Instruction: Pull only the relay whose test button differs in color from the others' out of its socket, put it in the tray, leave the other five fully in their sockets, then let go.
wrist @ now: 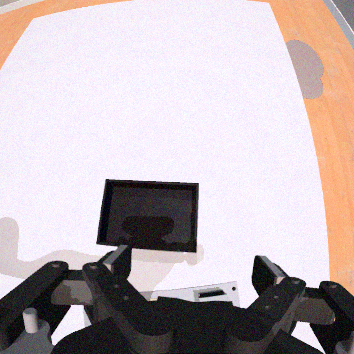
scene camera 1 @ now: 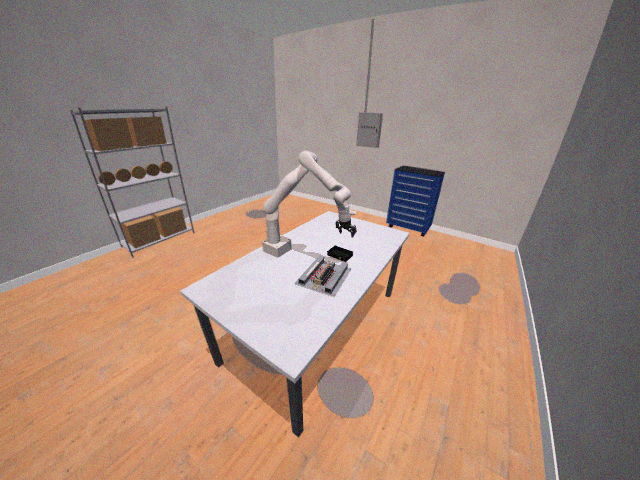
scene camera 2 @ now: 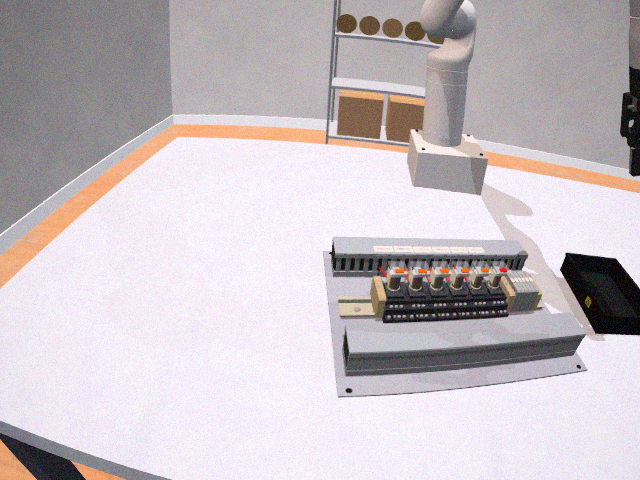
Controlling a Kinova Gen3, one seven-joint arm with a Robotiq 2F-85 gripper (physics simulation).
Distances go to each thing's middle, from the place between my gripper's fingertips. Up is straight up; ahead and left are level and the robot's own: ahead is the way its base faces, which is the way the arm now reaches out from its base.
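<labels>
Black tray (wrist: 155,217): my hand 6 cm past it, 7 cm to the right of it, 22 cm above it. Mounting plate (scene camera 2: 380,385): 22 cm below my hand, 21 cm to the right, 7 cm behind. Going by their middles, black tray nearest to my hand of the things named here.
</labels>
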